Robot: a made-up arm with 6 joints.
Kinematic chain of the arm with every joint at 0, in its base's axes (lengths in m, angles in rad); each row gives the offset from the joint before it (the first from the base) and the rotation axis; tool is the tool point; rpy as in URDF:
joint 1: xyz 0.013 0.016 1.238 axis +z
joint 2: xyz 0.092 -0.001 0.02 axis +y
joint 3: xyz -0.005 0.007 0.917 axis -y
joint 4: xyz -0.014 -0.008 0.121 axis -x
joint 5: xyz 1.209 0 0 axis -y
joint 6: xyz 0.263 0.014 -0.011 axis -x
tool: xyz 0.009 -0.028 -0.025 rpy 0 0 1.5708
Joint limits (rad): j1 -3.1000..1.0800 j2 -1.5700..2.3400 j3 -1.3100..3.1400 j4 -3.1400..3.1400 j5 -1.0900..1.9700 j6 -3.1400..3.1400
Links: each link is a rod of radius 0.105 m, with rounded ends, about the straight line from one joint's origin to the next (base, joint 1, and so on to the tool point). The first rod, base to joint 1, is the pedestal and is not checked.
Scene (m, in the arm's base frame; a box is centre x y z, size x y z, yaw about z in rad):
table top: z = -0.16
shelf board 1: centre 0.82 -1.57 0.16 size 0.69 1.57 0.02 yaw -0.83
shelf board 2: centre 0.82 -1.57 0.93 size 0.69 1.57 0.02 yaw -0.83
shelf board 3: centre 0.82 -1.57 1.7 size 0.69 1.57 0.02 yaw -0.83
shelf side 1: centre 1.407 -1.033 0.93 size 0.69 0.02 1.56 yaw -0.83
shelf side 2: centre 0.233 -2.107 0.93 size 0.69 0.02 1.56 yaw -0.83
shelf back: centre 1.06 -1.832 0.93 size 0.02 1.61 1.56 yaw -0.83
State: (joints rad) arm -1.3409 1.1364 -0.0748 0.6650 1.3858 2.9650
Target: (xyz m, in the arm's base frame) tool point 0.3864 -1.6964 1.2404
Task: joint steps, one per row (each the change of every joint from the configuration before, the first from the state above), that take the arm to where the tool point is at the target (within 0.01 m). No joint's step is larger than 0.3 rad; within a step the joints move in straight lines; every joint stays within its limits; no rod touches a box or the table.
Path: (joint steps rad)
1: -0.1141 -0.0882 -0.2554 0.0324 0.0742 -0.0035
2: -0.1140 -0.0882 -0.2553 0.0324 0.0741 -0.0035
3: -0.0560 -0.2390 0.0162 0.0025 0.0790 -0.0064
4: -0.0559 -0.2390 0.0162 0.0025 0.0789 -0.0063
5: 0.1064 0.1363 0.2302 -0.0335 -0.0951 0.0049
6: 0.1064 0.1364 0.2302 -0.0334 -0.0951 0.0050

